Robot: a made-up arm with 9 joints. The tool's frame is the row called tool.
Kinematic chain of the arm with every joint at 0, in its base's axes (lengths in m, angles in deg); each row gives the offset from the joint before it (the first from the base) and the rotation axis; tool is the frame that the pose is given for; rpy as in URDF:
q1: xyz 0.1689 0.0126 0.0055 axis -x
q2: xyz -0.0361 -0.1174 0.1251 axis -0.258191 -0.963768 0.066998
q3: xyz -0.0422 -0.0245 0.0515 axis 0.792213 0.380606 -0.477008
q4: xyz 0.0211 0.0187 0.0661 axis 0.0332 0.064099 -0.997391
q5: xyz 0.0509 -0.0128 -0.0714 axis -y
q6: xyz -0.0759 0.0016 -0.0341 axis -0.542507 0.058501 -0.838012
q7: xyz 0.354 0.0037 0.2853 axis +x
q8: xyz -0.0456 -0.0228 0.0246 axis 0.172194 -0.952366 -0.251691
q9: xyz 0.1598 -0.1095 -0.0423 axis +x
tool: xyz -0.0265 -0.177 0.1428 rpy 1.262 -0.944 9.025
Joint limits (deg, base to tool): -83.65..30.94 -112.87..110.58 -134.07..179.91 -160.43..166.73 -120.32..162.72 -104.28..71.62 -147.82..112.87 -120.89..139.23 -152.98..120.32
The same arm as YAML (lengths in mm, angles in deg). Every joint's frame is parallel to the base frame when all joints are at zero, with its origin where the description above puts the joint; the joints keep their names.
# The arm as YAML. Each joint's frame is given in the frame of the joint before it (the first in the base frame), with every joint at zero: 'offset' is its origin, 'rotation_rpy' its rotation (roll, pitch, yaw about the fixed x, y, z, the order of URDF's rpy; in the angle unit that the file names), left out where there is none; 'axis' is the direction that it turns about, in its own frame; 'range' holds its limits. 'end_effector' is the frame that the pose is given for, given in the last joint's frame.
length_unit: mm
angle_unit: deg
chain:
  - id: q1
    offset: [168.9, 12.6, 5.5]
    axis: "-x"
    range: [-83.65, 30.94]
  - id: q2
    offset: [-36.1, -117.4, 125.1]
    axis: [-0.258191, -0.963768, 0.066998]
    range: [-112.87, 110.58]
  - id: q3
    offset: [-42.2, -24.5, 51.5]
    axis: [0.792213, 0.380606, -0.477008]
    range: [-134.07, 179.91]
  - id: q4
    offset: [21.1, 18.7, 66.1]
    axis: [0.0332, 0.064099, -0.997391]
    range: [-160.43, 166.73]
  - id: q5
    offset: [50.9, -12.8, -71.4]
    axis: "-y"
    range: [-120.32, 162.72]
  - id: q6
    offset: [-75.9, 1.6, -34.1]
    axis: [-0.542507, 0.058501, -0.838012]
    range: [-104.28, 71.62]
  - id: q7
    offset: [354.0, 3.7, 285.3]
    axis: "+x"
    range: [-147.82, 112.87]
  - id: q8
    offset: [-45.6, -22.8, 24.6]
    axis: [0.172194, -0.952366, -0.251691]
    range: [-120.89, 139.23]
  - id: q9
    offset: [159.8, -109.5, -42.3]
    axis: "+x"
    range: [-152.98, 120.32]
end_effector:
  offset: [-26.5, -177.0, 142.8]
  rotation_rpy: [1.26, -0.94, 9.03]

